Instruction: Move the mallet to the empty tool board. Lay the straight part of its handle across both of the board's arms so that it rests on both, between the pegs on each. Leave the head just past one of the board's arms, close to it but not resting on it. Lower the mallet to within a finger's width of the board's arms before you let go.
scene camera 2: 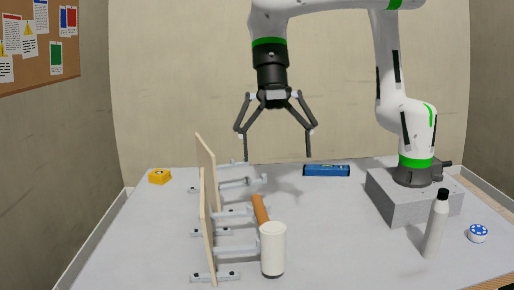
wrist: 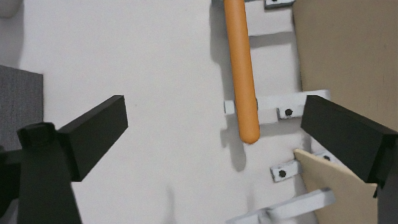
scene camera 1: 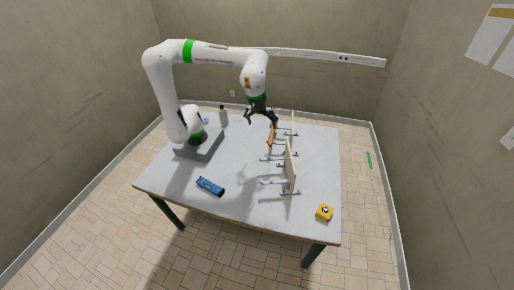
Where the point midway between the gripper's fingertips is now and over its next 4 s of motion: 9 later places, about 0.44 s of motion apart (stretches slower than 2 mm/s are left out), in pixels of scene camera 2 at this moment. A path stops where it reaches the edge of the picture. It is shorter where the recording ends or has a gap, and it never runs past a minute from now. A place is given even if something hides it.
The gripper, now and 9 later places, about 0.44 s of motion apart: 278, 160; 271, 184; 267, 204; 268, 235; 269, 240; 269, 237; 266, 206; 250, 182; 248, 161; 252, 151
